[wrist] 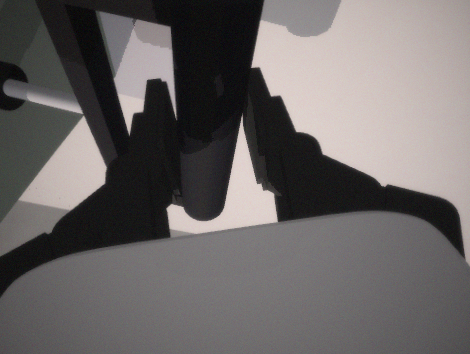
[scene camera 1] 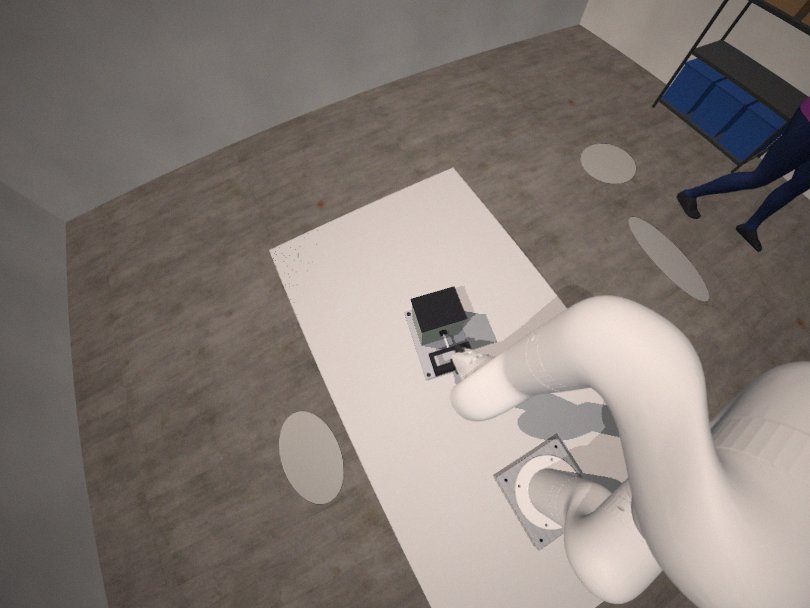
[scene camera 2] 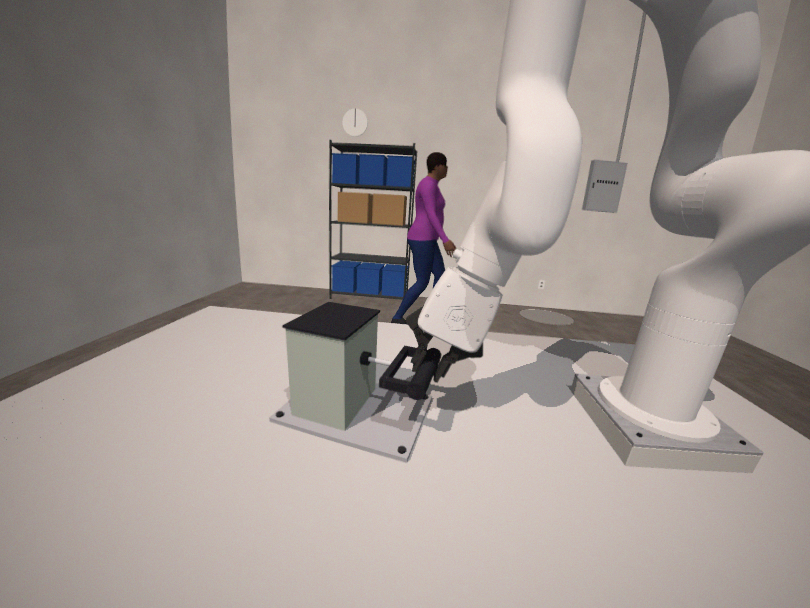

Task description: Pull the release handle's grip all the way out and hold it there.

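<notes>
The release handle's black grip bar (scene camera 2: 425, 373) (wrist: 207, 175) is the outer side of a rectangular black frame. A pale rod (scene camera 1: 446, 340) (scene camera 2: 380, 360) (wrist: 54, 99) joins the frame to a green box with a black top (scene camera 1: 438, 308) (scene camera 2: 317, 376). A stretch of rod shows between the box's black collar (scene camera 2: 365, 358) and the frame. My gripper (scene camera 2: 429, 368) (wrist: 207, 102) is shut on the grip bar, with one finger inside the frame and the other on its outer side. In scene camera 1 the arm hides the fingers and part of the frame.
The box stands on a grey plate (scene camera 1: 419, 353) (scene camera 2: 369, 437) bolted to the white table (scene camera 1: 366, 261) (scene camera 2: 261, 523). The arm's base plate (scene camera 1: 507, 481) (scene camera 2: 693, 458) is to the right in scene camera 2. A person (scene camera 2: 426, 222) and a shelf rack (scene camera 2: 330, 229) are behind the table.
</notes>
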